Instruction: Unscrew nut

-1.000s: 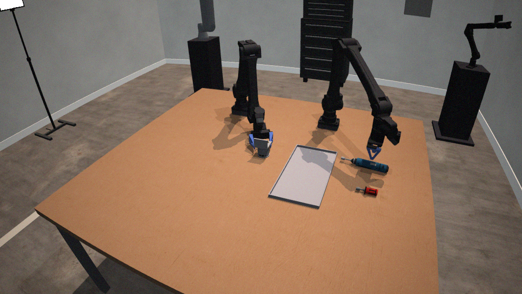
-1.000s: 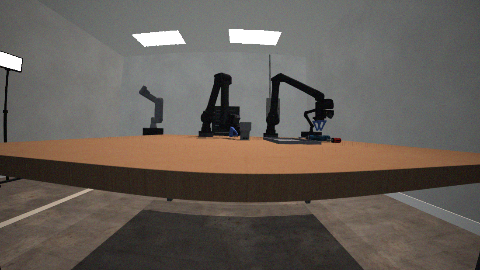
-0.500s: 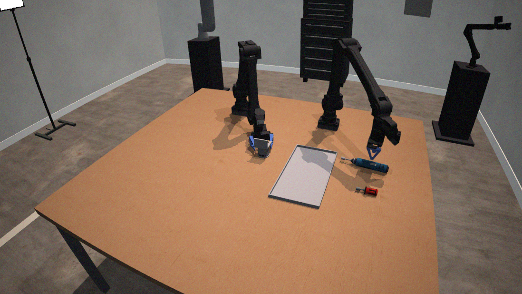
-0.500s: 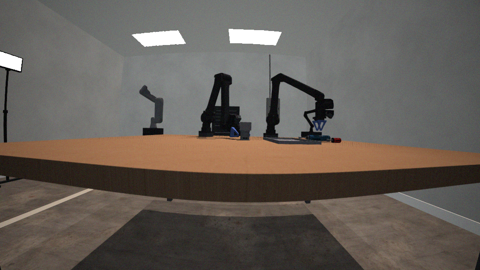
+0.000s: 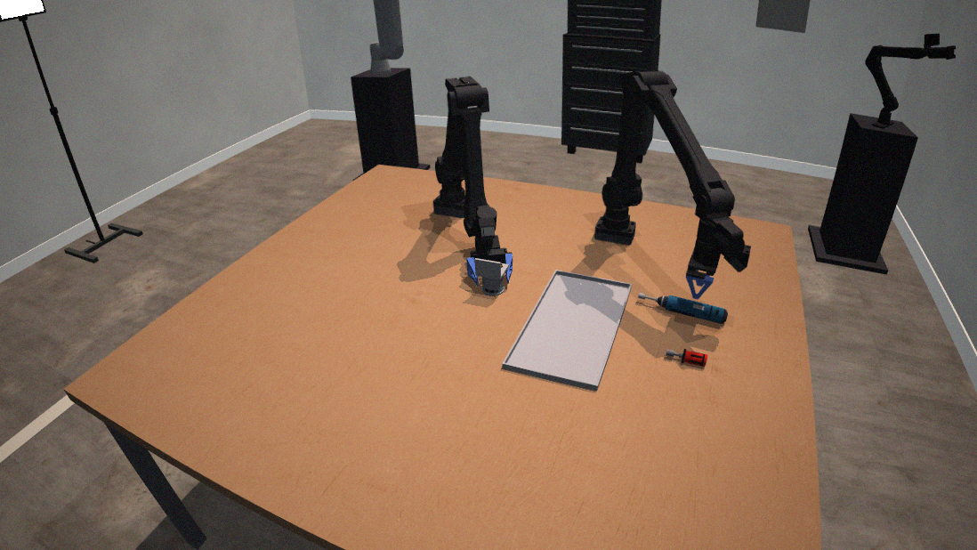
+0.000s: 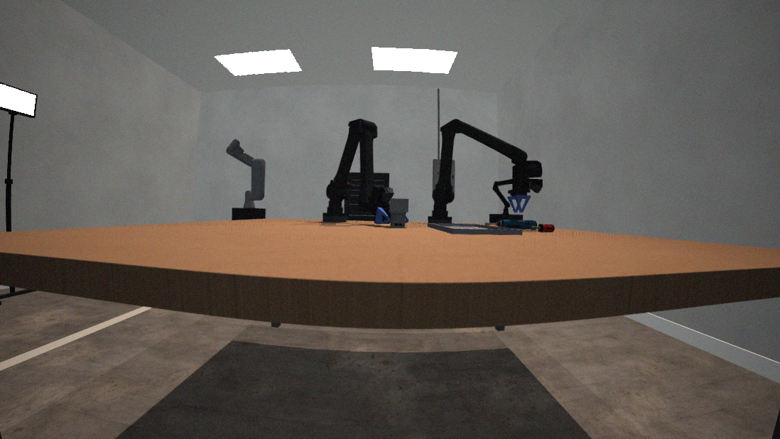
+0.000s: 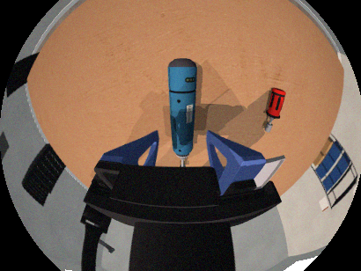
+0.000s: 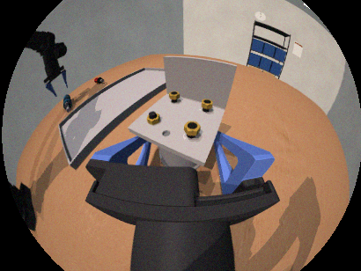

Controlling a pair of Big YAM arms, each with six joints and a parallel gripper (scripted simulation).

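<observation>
The joint module lies 10 mm above my right hand. Round my right hand: flat grey tray (80 mm ahead, 250 mm to the left, 20 mm below); red-handled tool (130 mm ahead, 540 mm to the left, 10 mm below); grey bracket (50 mm above).
</observation>
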